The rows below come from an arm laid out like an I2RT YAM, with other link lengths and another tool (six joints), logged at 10 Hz.
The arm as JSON. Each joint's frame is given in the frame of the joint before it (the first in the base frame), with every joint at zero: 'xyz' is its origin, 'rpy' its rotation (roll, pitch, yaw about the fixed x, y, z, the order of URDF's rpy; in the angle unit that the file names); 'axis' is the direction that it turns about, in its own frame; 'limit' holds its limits. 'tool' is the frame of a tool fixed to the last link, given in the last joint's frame.
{
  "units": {
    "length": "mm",
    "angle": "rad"
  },
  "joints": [
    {
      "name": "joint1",
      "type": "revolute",
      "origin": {
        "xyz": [
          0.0,
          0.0,
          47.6
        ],
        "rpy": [
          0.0,
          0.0,
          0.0
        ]
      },
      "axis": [
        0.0,
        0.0,
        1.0
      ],
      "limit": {
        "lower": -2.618,
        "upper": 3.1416
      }
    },
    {
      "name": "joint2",
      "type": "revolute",
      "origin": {
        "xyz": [
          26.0,
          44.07,
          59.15
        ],
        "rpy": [
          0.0,
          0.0,
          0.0
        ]
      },
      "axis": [
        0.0,
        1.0,
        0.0
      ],
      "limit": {
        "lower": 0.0,
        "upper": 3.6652
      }
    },
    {
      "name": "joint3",
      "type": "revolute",
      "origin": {
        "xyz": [
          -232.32,
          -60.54,
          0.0
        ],
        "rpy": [
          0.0,
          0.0,
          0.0
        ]
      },
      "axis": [
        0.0,
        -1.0,
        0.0
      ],
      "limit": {
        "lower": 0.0,
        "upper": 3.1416
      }
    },
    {
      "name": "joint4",
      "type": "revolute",
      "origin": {
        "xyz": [
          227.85,
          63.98,
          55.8
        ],
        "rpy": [
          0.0,
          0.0,
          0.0
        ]
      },
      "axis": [
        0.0,
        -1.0,
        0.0
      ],
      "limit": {
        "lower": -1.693,
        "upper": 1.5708
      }
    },
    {
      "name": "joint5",
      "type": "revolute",
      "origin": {
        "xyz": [
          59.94,
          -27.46,
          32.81
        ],
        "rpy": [
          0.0,
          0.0,
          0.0
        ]
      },
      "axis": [
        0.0,
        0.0,
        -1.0
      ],
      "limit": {
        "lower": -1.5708,
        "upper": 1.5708
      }
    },
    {
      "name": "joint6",
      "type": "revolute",
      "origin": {
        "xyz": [
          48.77,
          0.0,
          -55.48
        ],
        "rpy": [
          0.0,
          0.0,
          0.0
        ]
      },
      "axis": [
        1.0,
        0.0,
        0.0
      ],
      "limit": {
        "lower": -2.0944,
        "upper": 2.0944
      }
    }
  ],
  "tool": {
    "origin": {
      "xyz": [
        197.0,
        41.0,
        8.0
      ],
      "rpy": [
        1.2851,
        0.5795,
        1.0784
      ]
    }
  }
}
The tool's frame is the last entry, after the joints.
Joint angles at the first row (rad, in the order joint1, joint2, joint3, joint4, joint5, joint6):
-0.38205, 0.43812, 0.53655, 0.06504, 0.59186, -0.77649
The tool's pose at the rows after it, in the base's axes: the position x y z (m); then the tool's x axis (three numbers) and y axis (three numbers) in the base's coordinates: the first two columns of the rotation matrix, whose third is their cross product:
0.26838 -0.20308 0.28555 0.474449 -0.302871 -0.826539 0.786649 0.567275 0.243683
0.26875 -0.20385 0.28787 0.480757 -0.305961 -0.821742 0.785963 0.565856 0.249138
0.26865 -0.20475 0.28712 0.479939 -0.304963 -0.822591 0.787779 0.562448 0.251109
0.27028 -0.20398 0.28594 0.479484 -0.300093 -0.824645 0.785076 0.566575 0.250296
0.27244 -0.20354 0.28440 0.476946 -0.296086 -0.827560 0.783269 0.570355 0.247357
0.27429 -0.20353 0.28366 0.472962 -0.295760 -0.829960 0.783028 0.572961 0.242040
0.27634 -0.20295 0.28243 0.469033 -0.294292 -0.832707 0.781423 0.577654 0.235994
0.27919 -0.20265 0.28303 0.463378 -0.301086 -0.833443 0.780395 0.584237 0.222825
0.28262 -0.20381 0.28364 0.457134 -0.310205 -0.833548 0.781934 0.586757 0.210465
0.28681 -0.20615 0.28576 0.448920 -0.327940 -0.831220 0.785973 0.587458 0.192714
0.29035 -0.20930 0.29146 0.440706 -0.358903 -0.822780 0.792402 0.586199 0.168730
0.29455 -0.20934 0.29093 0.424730 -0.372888 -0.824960 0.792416 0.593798 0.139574
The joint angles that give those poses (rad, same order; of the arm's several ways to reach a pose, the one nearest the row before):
-0.38245, 0.44344, 0.53653, 0.07533, 0.59222, -0.77801
-0.38240, 0.44878, 0.53653, 0.08907, 0.59494, -0.77726
-0.38318, 0.45223, 0.53656, 0.08982, 0.59798, -0.77421
-0.38321, 0.45565, 0.53694, 0.08790, 0.59222, -0.77153
-0.38315, 0.46294, 0.53733, 0.08908, 0.58694, -0.77078
-0.38318, 0.47133, 0.53884, 0.09290, 0.58348, -0.77421
-0.38319, 0.47740, 0.53883, 0.09517, 0.57736, -0.77764
-0.38316, 0.48812, 0.53885, 0.11006, 0.57014, -0.79252
-0.38319, 0.50795, 0.53884, 0.13524, 0.56782, -0.80777
-0.38317, 0.53653, 0.53885, 0.17679, 0.56823, -0.83296
-0.38432, 0.56632, 0.53882, 0.23445, 0.56975, -0.87263
-0.38666, 0.58346, 0.53883, 0.25424, 0.55635, -0.90161

